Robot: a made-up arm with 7 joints.
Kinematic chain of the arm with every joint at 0, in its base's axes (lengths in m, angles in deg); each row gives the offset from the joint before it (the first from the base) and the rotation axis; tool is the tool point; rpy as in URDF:
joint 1: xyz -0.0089 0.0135 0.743 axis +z
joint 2: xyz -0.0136 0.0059 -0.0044 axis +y
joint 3: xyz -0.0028 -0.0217 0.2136 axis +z
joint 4: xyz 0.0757 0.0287 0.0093 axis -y
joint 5: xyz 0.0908 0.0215 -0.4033 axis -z
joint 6: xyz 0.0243 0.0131 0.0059 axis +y
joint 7: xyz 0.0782 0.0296 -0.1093 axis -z
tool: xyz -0.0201 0.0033 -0.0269 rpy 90 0 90
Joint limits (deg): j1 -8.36..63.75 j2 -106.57..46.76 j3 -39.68..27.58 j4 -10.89..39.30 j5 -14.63..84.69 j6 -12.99..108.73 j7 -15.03..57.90
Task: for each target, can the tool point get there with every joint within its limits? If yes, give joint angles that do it. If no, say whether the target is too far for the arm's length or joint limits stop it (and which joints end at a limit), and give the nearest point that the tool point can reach.
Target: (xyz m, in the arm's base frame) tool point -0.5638 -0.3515 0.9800
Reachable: no: joint limits stop it (at a limit: joint 1, joint 2, joint 3, joint 4, joint 6, joint 7) | nearest point -0.1679 -0.3456 1.1702 | short by 0.439 m
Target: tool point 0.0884 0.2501 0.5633
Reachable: yes | joints 22.60 -21.71 6.61 -4.13 65.94 95.27 47.94
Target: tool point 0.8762 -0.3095 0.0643
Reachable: no: too far | nearest point 0.4318 -0.1473 0.3959 | short by 0.578 m
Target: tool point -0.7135 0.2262 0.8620
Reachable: no: joint limits stop it (at a limit: joint 2, joint 3, joint 4, joint 6, joint 7) | nearest point -0.3567 0.1185 1.0355 | short by 0.411 m
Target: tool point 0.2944 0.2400 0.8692
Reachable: yes | joints 17.60 -57.30 0.77 17.04 53.56 62.04 18.96
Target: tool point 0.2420 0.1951 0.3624
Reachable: yes | joints 42.24 23.71 -10.52 21.96 34.21 11.16 49.98
